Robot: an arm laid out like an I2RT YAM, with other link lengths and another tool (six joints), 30 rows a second.
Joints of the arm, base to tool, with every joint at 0 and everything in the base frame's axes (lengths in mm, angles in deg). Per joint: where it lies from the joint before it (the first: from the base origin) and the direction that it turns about. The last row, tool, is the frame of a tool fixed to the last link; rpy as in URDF.
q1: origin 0.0 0.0 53.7 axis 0 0 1
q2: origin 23.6 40.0 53.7 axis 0 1 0
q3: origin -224.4 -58.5 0.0 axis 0 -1 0
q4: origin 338.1 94.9 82.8 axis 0 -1 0
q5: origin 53.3 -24.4 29.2 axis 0 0 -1
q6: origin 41.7 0.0 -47.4 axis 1 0 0
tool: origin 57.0 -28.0 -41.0 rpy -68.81 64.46 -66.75
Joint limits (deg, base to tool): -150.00..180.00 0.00..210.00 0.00..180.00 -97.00..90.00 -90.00..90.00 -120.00..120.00
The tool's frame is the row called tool.
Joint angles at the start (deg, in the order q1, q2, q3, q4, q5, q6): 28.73, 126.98, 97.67, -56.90, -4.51, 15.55
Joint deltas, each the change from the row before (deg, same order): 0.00, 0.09, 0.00, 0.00, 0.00, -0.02; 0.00, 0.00, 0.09, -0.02, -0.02, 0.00; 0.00, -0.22, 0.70, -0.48, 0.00, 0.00; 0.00, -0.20, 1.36, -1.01, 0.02, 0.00; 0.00, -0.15, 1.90, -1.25, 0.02, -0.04; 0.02, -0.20, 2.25, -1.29, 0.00, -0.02; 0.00, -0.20, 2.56, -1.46, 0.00, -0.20; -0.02, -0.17, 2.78, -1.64, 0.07, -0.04; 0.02, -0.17, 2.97, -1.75, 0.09, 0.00; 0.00, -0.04, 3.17, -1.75, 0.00, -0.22; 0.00, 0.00, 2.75, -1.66, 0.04, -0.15
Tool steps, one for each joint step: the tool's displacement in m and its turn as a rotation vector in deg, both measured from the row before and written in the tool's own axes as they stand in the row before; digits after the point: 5 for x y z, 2 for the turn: 0.00026, -0.00005, 0.00061, -0.01, 0.09, -0.01; -0.00044, 0.00002, -0.00036, -0.01, -0.07, 0.00; -0.00324, 0.00009, -0.00486, 0.06, -0.43, -0.04; -0.00533, 0.00012, -0.00809, 0.09, -0.54, -0.06; -0.00724, 0.00007, -0.01030, 0.11, -0.79, -0.12; -0.00877, 0.00027, -0.01222, 0.14, -1.14, -0.16; -0.00958, 0.00003, -0.01389, 0.13, -1.28, -0.33; -0.00967, -0.00004, -0.01507, 0.24, -1.28, -0.17; -0.00979, 0.00036, -0.01622, 0.26, -1.36, -0.17; -0.00988, 0.00014, -0.01628, 0.16, -1.44, -0.36; -0.00771, 0.00019, -0.01422, 0.16, -1.07, -0.26
